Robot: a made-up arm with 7 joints. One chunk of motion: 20 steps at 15 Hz.
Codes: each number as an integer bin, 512 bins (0 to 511) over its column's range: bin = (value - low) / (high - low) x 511, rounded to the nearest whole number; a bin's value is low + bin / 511 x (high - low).
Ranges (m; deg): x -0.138..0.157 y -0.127..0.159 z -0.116..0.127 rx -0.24..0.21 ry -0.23..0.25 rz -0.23..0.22
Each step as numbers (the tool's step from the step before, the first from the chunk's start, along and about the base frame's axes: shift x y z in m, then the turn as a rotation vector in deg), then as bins.
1 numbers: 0.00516 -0.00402 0.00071 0.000 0.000 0.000
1 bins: 248 220 245 273 245 261
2 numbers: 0.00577 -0.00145 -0.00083 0.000 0.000 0.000
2 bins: 249 224 242 273 245 261
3 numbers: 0.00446 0.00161 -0.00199 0.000 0.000 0.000
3 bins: 247 230 240 273 245 261
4 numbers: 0.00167 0.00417 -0.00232 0.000 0.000 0.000
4 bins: 242 234 239 273 245 261
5 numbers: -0.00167 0.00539 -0.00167 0.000 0.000 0.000
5 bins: 236 237 240 273 245 261
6 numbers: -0.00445 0.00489 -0.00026 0.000 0.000 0.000
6 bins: 231 236 243 273 245 261
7 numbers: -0.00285 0.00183 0.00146 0.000 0.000 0.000
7 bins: 234 230 247 273 245 261
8 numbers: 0.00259 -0.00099 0.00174 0.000 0.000 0.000
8 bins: 244 225 248 273 245 261
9 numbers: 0.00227 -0.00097 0.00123 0.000 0.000 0.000
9 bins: 243 225 247 273 245 261
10 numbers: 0.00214 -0.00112 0.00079 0.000 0.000 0.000
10 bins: 243 225 246 273 245 261
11 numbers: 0.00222 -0.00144 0.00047 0.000 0.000 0.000
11 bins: 243 224 245 273 245 261
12 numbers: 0.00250 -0.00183 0.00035 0.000 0.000 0.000
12 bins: 243 224 245 273 245 261
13 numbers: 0.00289 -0.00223 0.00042 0.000 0.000 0.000
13 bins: 244 223 245 273 245 261
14 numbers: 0.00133 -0.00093 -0.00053 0.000 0.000 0.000
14 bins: 241 225 243 273 245 261
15 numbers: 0.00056 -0.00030 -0.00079 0.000 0.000 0.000
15 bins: 240 226 242 273 245 261
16 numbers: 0.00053 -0.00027 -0.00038 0.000 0.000 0.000
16 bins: 240 226 243 273 245 261
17 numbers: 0.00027 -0.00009 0.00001 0.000 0.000 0.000
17 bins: 240 227 244 273 245 261
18 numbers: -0.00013 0.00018 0.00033 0.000 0.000 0.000
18 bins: 239 227 245 273 245 261
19 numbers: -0.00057 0.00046 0.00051 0.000 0.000 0.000
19 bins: 238 228 245 273 245 261
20 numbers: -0.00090 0.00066 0.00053 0.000 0.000 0.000
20 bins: 237 228 245 273 245 261
